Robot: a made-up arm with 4 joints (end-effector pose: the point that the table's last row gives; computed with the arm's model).
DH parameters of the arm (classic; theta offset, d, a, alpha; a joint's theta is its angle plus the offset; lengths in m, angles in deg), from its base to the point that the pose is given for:
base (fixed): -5.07 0.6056 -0.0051 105
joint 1: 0 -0.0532 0.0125 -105
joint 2: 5.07 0.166 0.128 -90
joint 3: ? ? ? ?
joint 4: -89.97 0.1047 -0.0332 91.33
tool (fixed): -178.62 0.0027 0 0
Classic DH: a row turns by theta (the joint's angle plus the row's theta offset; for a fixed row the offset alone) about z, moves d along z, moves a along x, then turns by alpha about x.
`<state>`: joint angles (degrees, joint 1 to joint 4).
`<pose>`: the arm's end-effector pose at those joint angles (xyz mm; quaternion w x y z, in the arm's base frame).
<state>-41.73 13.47 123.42 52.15</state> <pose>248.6 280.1 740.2 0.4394 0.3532 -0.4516 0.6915</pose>
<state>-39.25 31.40 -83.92 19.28</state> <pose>16.2 253.3 685.4 0.1632 0.5545 0.7148 0.3937</pose>
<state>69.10 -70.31 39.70 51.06</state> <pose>-136.8 82.9 879.7 0.0471 -0.9681 -0.2274 -0.0942</pose>
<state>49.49 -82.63 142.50 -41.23</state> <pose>-49.5 -165.1 902.3 0.9229 -0.2633 -0.0404 -0.2781</pose>
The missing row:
joint 3: -88.67 0.1478 0.0238 91.38
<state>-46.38 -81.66 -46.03 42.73</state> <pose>197.6 63.4 551.8 0.3938 0.6947 0.1819 -0.5738</pose>
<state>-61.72 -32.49 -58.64 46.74</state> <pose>124.6 196.0 542.3 0.3578 0.6287 0.5781 -0.3776</pose>
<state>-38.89 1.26 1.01 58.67</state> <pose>101.3 214.6 748.0 0.1418 0.4110 0.7722 -0.4633</pose>
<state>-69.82 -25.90 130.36 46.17</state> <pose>304.7 209.4 497.6 0.7148 0.3043 -0.1288 0.6163</pose>
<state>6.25 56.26 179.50 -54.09</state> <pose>-1.8 337.6 732.2 0.2672 -0.4763 0.1354 0.8267</pose>
